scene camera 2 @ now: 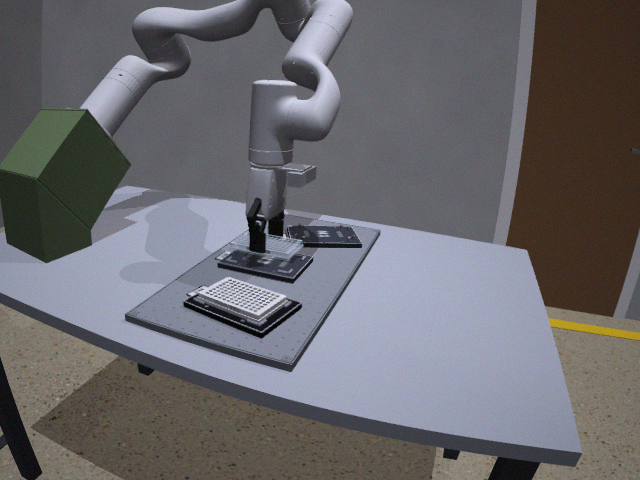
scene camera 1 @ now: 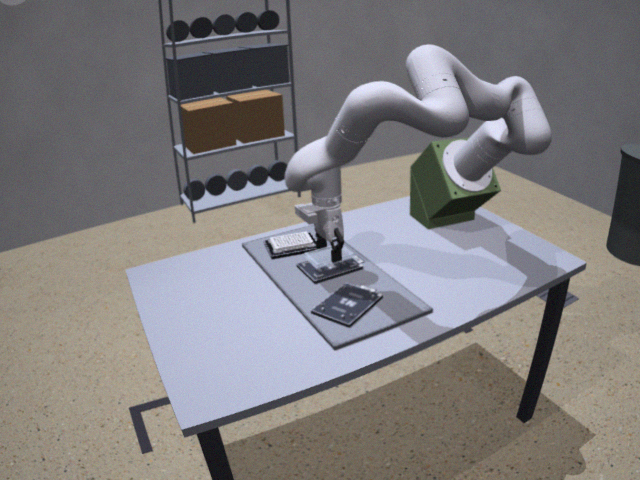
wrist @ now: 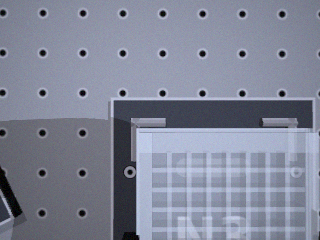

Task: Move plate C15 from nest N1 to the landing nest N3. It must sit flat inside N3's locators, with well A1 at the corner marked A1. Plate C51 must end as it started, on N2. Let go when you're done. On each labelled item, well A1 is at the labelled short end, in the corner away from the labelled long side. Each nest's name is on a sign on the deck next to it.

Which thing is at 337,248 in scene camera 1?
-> My gripper.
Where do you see a nest N3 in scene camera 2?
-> At 295,263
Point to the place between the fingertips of my gripper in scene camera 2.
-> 266,244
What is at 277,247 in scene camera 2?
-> A clear well plate.
